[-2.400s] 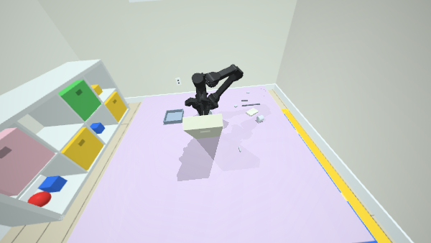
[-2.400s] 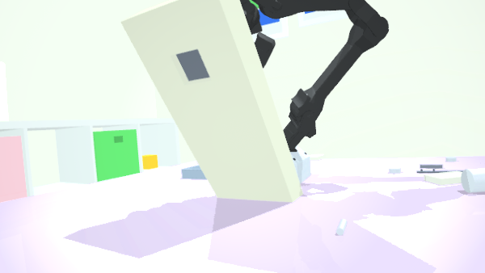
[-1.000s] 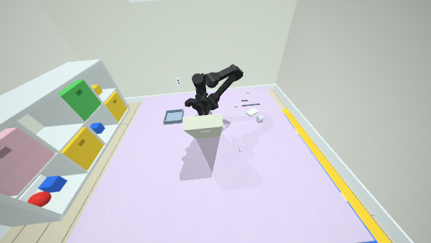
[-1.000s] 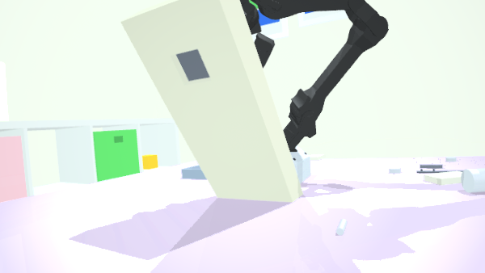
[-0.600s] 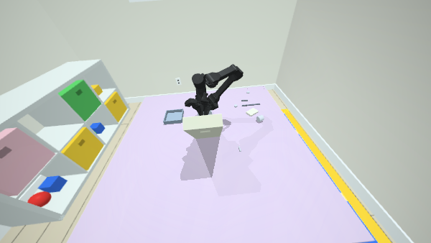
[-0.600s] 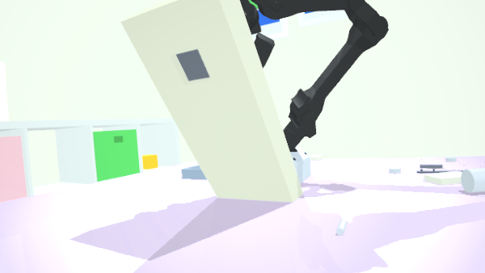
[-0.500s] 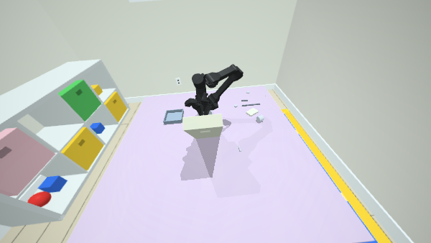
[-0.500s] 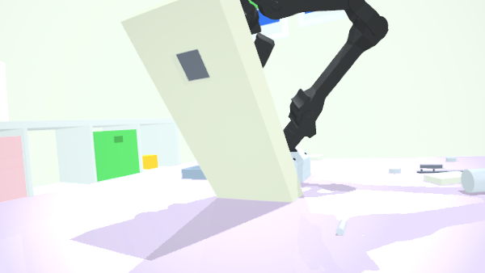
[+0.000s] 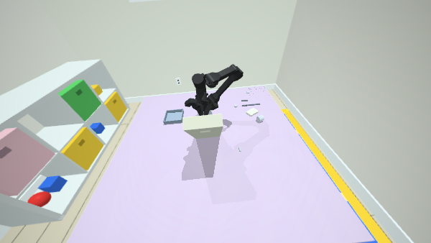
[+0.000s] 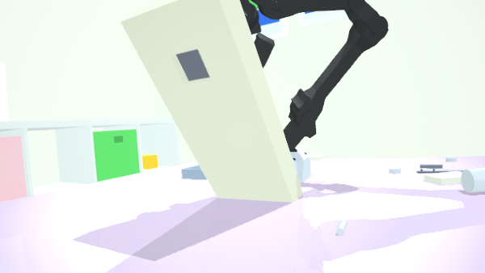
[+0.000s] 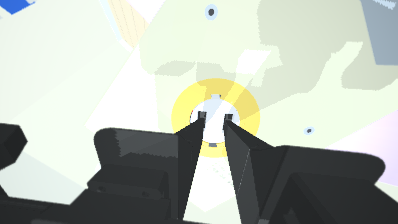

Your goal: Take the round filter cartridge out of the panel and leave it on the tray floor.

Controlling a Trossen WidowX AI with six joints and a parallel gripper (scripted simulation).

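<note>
The round pale cartridge lies 10 mm ahead of my gripper tip and 10 mm below it. The rest, counted from my gripper tip: small peg 10 mm behind, 210 mm to the left, 280 mm below; blue-grey tray 380 mm behind, 300 mm to the right, 280 mm below.
</note>
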